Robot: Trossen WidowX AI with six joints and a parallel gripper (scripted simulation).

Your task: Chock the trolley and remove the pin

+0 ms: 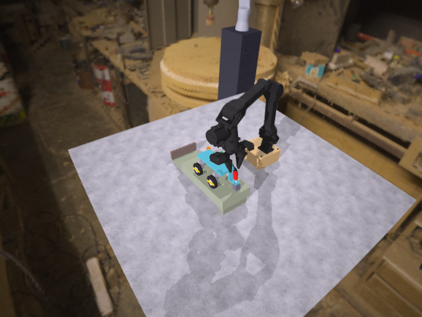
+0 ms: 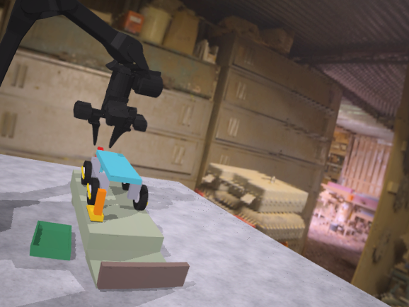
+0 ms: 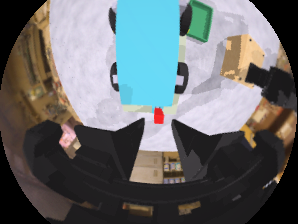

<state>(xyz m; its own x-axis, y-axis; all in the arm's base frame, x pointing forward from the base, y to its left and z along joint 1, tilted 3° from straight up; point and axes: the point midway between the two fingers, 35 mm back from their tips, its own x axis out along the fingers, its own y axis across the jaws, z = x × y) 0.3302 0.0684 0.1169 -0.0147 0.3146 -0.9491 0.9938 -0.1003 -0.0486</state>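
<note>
Now: gripper tip 1 cm to the right of the red-headed stop pin and 4 cm above it. From my gripper tip the other things lie so: pale green ramp (1 cm ahead, 11 cm to the right, 13 cm below); yellow chock (6 cm behind, 20 cm to the right, 9 cm below); blue trolley (1 cm ahead, 10 cm to the right, 6 cm below).
</note>
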